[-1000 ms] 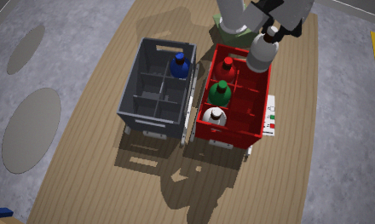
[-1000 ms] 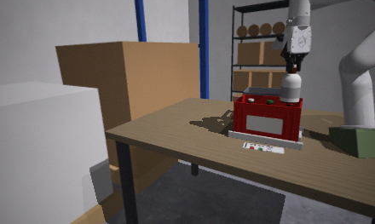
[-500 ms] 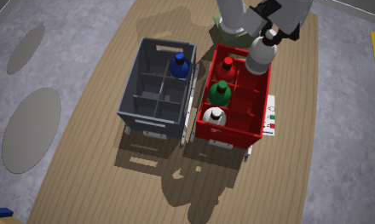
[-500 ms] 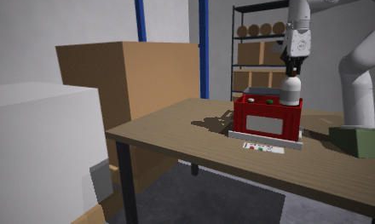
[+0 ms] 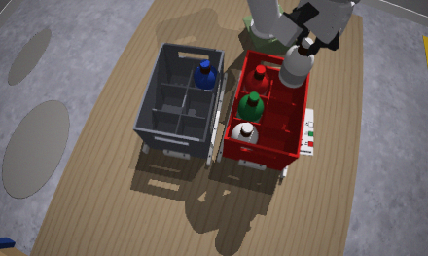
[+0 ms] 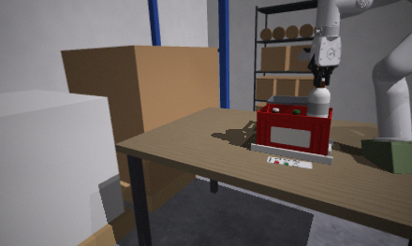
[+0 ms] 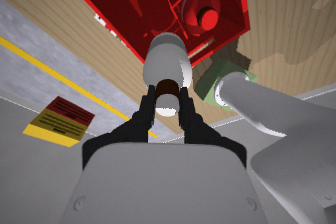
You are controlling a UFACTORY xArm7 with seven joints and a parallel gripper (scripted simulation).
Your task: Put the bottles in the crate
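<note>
The red-label bottle is 10 mm behind my hand, 90 mm to the right of it and 220 mm below it. Round my hand: green bottle (70 mm ahead, 110 mm to the right, 220 mm below); then red crate (80 mm ahead, 60 mm to the right, 220 mm below); then blue-label bottle (20 mm behind, 240 mm to the right, 220 mm below).
</note>
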